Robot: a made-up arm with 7 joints.
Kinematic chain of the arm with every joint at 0, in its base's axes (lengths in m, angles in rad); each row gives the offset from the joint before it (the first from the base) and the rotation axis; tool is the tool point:
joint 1: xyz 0 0.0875 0 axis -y
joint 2: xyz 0 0.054 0 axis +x
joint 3: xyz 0 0 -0.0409 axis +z
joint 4: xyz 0 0 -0.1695 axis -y
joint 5: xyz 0 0 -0.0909 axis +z
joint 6: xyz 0 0 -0.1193 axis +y
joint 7: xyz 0 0 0 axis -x
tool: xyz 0 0 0
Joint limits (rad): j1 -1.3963..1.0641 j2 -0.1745..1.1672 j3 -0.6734..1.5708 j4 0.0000..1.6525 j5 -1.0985..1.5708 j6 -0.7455..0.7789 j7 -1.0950..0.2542
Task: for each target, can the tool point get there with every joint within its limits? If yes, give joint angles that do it. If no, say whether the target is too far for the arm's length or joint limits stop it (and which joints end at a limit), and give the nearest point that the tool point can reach.
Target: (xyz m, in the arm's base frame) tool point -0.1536 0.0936 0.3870
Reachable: no: joint limits stop it (at a limit: joint 1, joint 2, joint 4) | nearest point 0.0144 0.3788 0.1572 | short by 0.403 m
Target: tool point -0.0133 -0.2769 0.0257
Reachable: no: joint limits stop it (at a limit: joint 1, joint 2, joint 3, joint 4) | nearest point 0.2260 -0.0207 0.0618 | short by 0.352 m
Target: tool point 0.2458 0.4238 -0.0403
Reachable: yes | joints 0.8213 0.6611 0.6058 0.9242 0.7411 0.1668 -0.6604
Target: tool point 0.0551 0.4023 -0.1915
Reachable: yes | joints -0.0544 0.2963 1.2461 1.3512 0.2881 -0.5117 -0.0309
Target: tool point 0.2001 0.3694 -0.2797
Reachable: yes | joints 0.3913 0.6409 -0.2206 0.3920 0.0620 -0.0796 -0.5349
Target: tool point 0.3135 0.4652 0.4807
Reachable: no: too far | nearest point 0.1584 0.3815 0.1459 | short by 0.378 m
